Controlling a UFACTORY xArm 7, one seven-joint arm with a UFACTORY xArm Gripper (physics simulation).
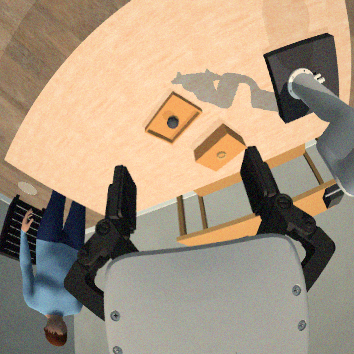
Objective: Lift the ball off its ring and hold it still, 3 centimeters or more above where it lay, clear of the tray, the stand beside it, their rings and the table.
Labels:
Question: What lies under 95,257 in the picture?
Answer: My gripper.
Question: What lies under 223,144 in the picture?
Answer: A stand.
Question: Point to an orange tray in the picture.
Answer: At 175,105

